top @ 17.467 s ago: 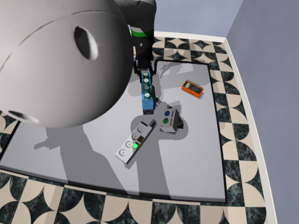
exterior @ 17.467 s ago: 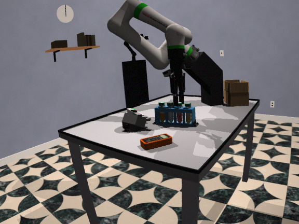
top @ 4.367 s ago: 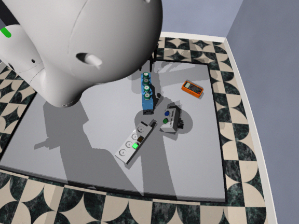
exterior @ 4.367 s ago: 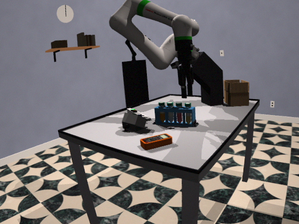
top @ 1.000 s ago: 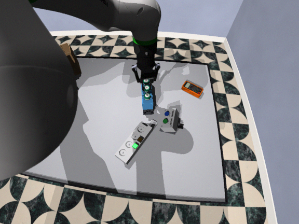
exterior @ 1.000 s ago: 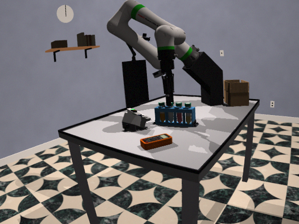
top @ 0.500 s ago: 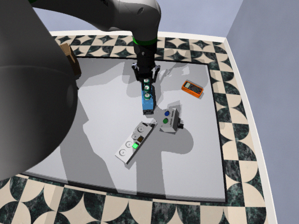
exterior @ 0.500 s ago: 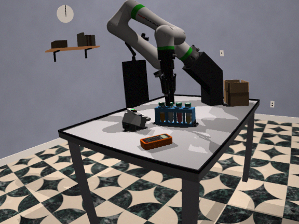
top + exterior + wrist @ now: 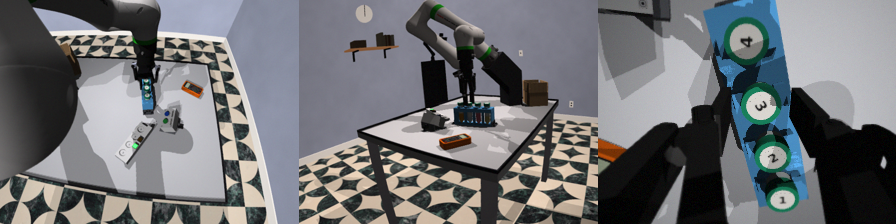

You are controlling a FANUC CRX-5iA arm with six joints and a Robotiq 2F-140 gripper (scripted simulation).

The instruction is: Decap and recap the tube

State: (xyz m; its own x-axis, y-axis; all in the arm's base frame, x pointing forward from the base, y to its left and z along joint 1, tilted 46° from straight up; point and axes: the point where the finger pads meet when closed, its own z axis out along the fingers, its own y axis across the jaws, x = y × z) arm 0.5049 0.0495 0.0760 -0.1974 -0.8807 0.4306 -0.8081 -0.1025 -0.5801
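My gripper is now 50 mm to the right of the cap and 30 mm above it. The rest, counted from my hand: green ready key (90 mm ahead, 180 mm to the right, 70 mm below); blue cycle key (100 mm ahead, 140 mm to the right, 70 mm below); key housing (110 mm ahead, 160 mm to the right, 90 mm below).
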